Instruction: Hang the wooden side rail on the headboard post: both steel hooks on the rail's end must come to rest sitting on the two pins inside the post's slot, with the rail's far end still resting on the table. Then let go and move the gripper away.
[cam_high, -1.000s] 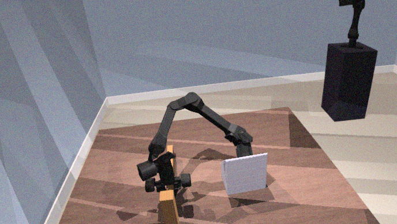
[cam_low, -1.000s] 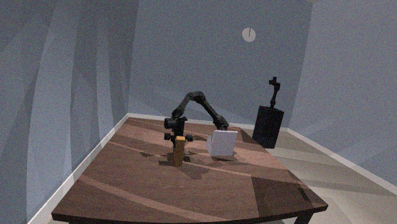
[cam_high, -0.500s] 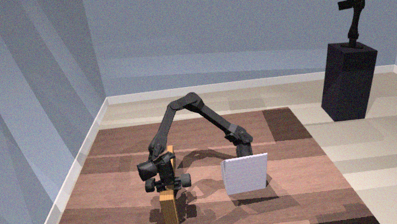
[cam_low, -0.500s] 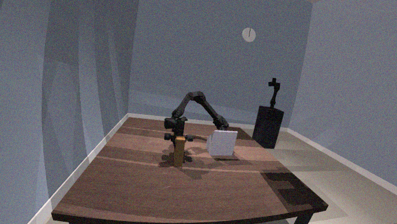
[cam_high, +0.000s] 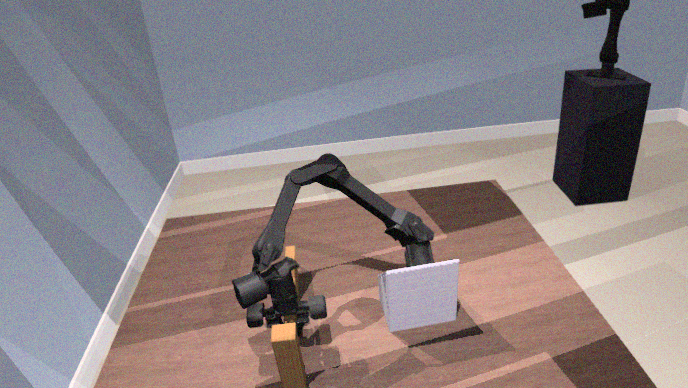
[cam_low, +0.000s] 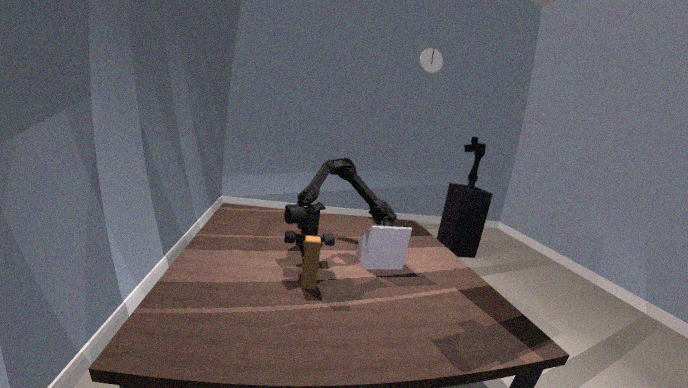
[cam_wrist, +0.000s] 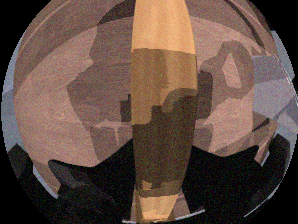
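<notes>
The wooden headboard post lies 12 cm to the left of my gripper tip, 4 cm above it and 1 cm behind it.
</notes>
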